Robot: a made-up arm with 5 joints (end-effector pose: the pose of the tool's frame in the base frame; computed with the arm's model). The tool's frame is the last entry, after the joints.
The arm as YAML. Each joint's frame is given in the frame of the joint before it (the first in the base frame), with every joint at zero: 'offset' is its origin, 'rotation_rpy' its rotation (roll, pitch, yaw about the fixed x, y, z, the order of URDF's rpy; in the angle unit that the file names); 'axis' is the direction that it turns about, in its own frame. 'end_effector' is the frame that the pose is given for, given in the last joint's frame.
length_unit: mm
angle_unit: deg
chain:
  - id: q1
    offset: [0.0, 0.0, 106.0]
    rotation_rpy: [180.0, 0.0, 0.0]
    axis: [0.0, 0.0, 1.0]
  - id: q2
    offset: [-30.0, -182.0, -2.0]
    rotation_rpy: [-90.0, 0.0, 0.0]
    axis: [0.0, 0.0, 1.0]
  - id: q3
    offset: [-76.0, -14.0, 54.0]
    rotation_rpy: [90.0, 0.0, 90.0]
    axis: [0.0, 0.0, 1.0]
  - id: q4
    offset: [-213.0, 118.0, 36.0]
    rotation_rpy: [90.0, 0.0, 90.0]
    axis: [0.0, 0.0, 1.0]
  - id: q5
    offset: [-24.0, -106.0, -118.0]
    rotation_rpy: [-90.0, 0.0, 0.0]
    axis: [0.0, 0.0, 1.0]
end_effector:
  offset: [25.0, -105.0, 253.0]
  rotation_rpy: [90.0, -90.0, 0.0]
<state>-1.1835 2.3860 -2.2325 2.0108 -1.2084</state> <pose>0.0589 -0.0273 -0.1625 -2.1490 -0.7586 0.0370</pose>
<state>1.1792 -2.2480 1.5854 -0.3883 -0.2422</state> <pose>0.2418 0.3399 0.1269 -1.5680 -1.5403 1.7243</pose>
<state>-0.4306 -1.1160 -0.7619 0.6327 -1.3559</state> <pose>-0.2331 -0.1290 -0.0148 -1.5214 0.1306 2.0585</pose>
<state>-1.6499 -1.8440 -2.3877 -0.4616 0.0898</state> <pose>-0.1291 0.2110 -0.0526 1.5093 0.8663 -2.0981</pose>
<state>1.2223 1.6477 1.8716 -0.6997 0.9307</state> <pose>0.5070 0.0202 0.1463 1.7107 -1.2312 0.6402</pose>
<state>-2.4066 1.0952 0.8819 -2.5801 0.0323</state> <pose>-0.2447 -0.0224 -0.1808 0.0141 1.2877 0.3120</pose>
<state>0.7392 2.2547 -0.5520 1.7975 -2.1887</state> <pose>0.2103 -0.2851 0.1655 1.9512 0.1514 0.3145</pose>
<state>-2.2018 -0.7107 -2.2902 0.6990 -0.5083</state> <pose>-0.0028 0.0958 0.1760 1.5676 1.4120 -0.7167</pose>
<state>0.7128 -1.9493 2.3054 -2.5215 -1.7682</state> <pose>0.3613 0.4530 0.1945 -1.5517 -1.3295 -0.8684</pose>
